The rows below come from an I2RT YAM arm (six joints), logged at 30 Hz.
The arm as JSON. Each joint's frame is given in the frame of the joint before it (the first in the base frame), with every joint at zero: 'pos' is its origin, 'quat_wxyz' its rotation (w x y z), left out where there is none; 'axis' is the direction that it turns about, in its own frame. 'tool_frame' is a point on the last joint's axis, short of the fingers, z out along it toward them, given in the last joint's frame.
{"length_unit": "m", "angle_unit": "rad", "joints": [
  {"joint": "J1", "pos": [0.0, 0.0, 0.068], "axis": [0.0, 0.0, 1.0]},
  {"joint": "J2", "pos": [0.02, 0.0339, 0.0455], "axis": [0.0, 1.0, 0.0]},
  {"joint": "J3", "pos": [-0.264, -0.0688, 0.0], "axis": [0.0, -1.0, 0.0]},
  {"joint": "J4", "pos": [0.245, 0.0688, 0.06], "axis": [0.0, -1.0, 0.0]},
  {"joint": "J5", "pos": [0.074, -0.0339, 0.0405], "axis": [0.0, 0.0, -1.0]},
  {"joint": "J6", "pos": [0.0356, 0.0, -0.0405], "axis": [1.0, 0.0, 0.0]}
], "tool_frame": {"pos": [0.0, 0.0, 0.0], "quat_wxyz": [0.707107, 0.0, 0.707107, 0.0]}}
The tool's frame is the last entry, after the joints.
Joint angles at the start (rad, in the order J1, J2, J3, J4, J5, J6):
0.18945 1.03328 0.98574 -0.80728 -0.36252 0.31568
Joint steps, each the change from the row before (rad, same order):
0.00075 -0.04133 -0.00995 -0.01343 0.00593 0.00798
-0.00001 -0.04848 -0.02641 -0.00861 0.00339 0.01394
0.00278 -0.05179 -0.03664 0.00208 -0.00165 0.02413
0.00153 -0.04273 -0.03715 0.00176 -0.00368 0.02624
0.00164 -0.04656 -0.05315 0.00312 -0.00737 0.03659
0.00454 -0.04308 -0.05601 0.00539 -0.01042 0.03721
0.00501 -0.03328 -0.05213 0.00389 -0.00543 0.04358
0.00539 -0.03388 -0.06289 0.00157 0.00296 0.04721
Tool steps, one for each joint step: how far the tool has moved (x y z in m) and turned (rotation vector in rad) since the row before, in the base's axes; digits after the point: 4 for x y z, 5 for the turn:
-0.0092 -0.0018 0.0032 0.00336 -0.01477 -0.00877
-0.0105 -0.0021 -0.0009 0.00783 -0.00727 -0.01194
-0.0104 -0.0015 -0.0033 0.01811 -0.00552 -0.01256
-0.0084 -0.0013 -0.0053 0.01901 0.00559 -0.01359
-0.0089 -0.0012 -0.0101 0.02537 0.02177 -0.01779
-0.0080 -0.0006 -0.0117 0.02676 0.02683 -0.01327
-0.0062 -0.0003 -0.0121 0.02474 0.03683 -0.02081
-0.0065 -0.0007 -0.0159 0.01722 0.04959 -0.02919

